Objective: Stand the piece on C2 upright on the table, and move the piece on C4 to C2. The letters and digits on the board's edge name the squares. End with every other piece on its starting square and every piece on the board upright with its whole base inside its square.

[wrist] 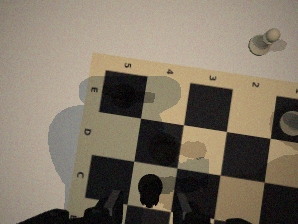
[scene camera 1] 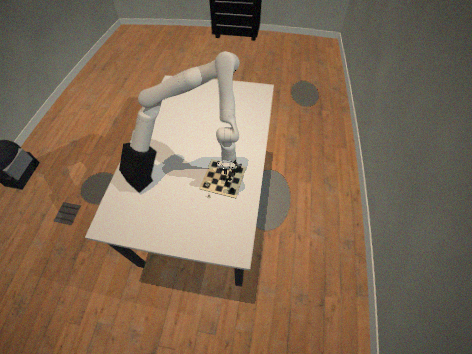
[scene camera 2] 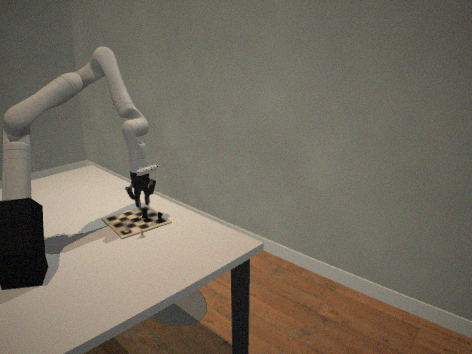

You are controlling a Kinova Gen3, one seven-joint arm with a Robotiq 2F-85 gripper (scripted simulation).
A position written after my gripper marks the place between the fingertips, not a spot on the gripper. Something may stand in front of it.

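My gripper point(wrist: 148, 206) is visible to me, and so is a dark chess piece point(wrist: 163, 148). There is a chessboard too, and I see that chessboard point(scene camera 2: 133, 218) from more than the one place, since it is also there in scene camera 1 point(scene camera 1: 216, 178) and in the wrist view point(wrist: 230, 147).
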